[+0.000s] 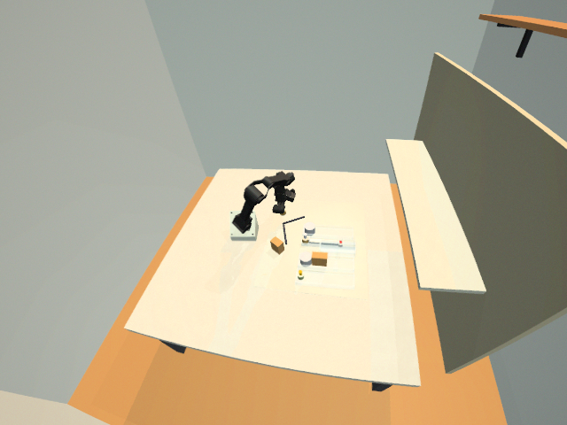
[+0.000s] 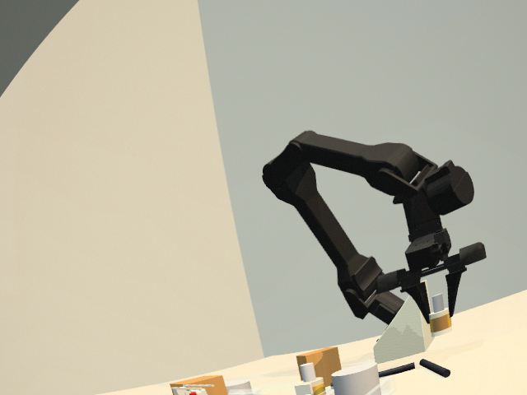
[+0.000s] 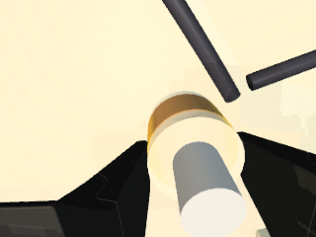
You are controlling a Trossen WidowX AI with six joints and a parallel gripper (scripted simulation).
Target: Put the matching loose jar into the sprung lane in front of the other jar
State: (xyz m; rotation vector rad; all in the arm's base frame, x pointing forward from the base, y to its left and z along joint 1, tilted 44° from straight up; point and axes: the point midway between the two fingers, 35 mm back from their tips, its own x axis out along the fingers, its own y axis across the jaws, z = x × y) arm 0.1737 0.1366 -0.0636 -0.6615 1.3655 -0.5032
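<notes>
The sprung lane is 310 mm ahead of my gripper tip, 170 mm to the right of it and 50 mm below it. From my gripper tip the other things lie so: red mark (340 mm ahead, 180 mm to the right); then pusher plate (270 mm ahead, 180 mm to the right, 20 mm below); then shelf unit (670 mm ahead, 300 mm above, 110 mm to the right).
</notes>
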